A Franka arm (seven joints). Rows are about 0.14 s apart.
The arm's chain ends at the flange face. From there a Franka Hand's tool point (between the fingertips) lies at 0.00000 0.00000 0.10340 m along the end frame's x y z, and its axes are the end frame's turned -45 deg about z.
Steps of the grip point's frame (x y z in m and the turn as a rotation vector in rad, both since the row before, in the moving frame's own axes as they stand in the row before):
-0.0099, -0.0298, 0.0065, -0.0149, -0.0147, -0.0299
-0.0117, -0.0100, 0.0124, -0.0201, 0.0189, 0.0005
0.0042, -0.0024, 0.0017, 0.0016, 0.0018, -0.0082
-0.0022, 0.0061, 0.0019, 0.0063, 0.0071, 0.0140
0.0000, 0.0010, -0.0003, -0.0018, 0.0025, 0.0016
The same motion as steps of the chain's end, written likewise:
-0.0281, -0.0162, 0.0065, -0.0209, 0.0001, -0.0299
-0.0182, 0.0011, 0.0124, -0.0008, 0.0276, 0.0005
0.0013, -0.0044, 0.0017, 0.0024, 0.0001, -0.0082
0.0027, 0.0068, 0.0019, 0.0095, 0.0006, 0.0140
0.0004, 0.0008, -0.0003, 0.0005, 0.0030, 0.0016

